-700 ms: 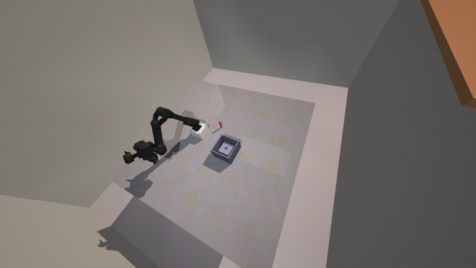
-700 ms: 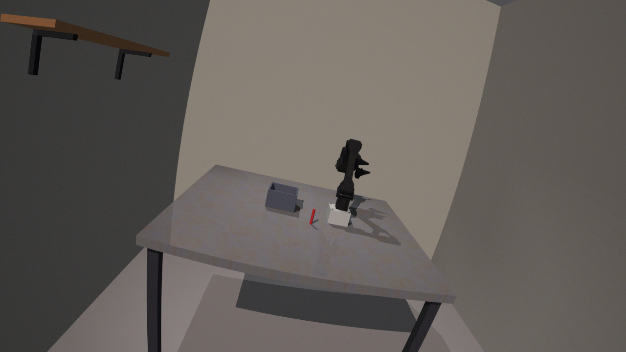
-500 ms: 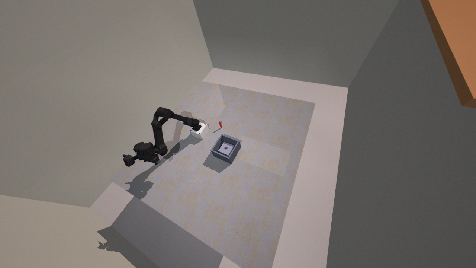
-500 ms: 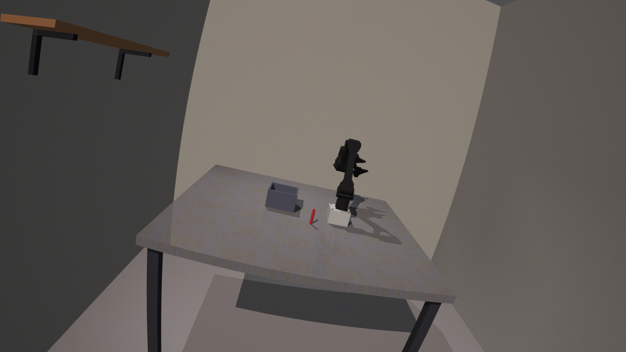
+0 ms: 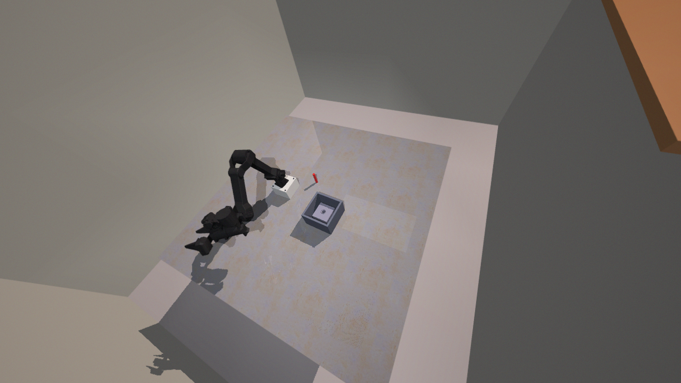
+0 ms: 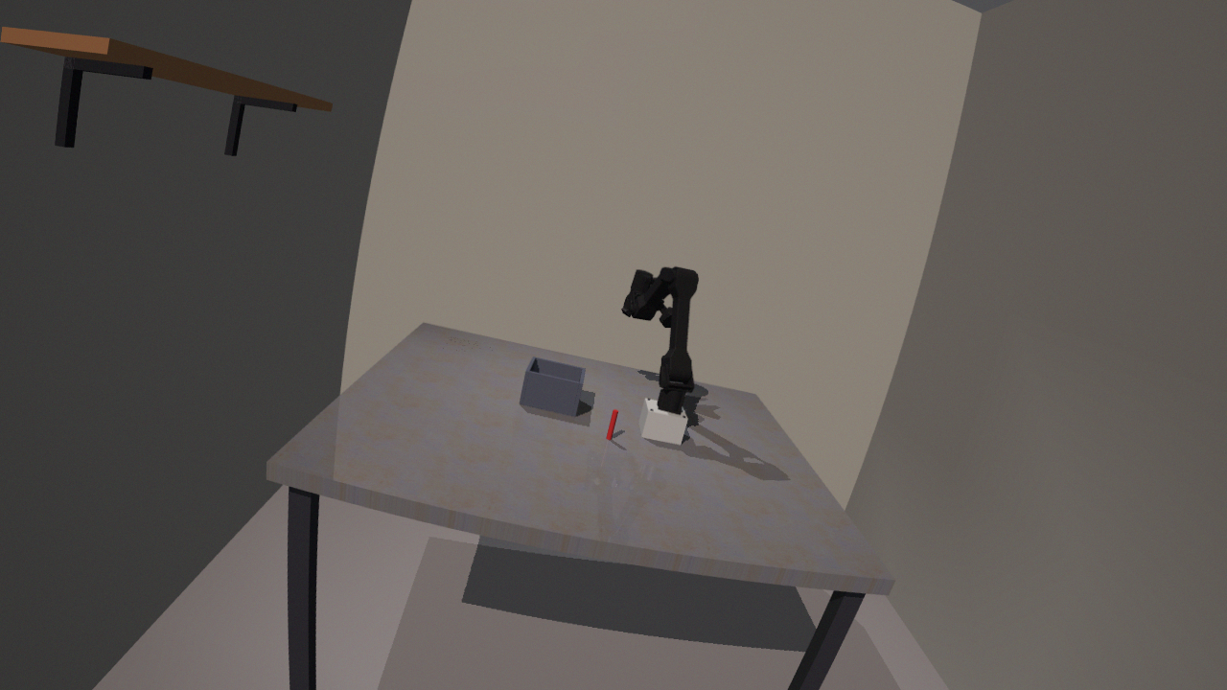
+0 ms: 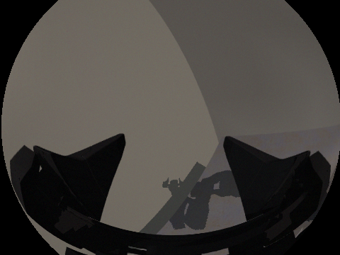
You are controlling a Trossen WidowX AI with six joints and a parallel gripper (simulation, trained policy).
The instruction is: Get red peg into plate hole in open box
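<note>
The red peg is 620 mm to the left of my gripper tip, 260 mm below it and 90 mm ahead of it. Also, from my gripper tip: grey box (450 mm to the left, 290 mm ahead, 270 mm below); then light plate (450 mm to the left, 290 mm ahead, 250 mm below).
</note>
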